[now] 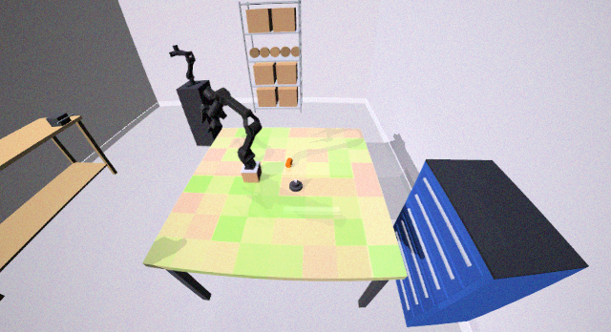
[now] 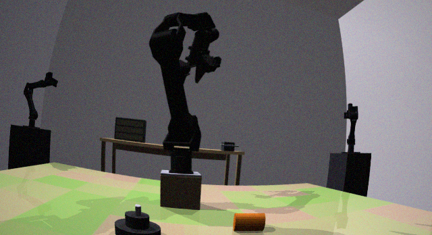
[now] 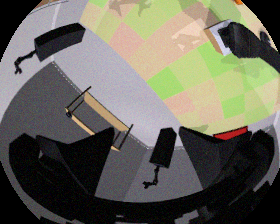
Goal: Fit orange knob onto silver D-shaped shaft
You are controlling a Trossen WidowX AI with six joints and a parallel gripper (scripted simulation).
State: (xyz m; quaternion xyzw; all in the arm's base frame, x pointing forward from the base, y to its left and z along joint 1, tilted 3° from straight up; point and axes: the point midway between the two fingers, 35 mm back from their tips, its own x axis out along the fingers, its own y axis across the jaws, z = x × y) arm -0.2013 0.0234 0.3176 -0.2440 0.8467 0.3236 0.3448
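The orange knob is 46 cm ahead of my gripper tip, 12 cm to the left of it and 36 cm below it. The rest, counted from my gripper tip: round black pedestal 53 cm ahead, 8 cm to the right, 35 cm below.
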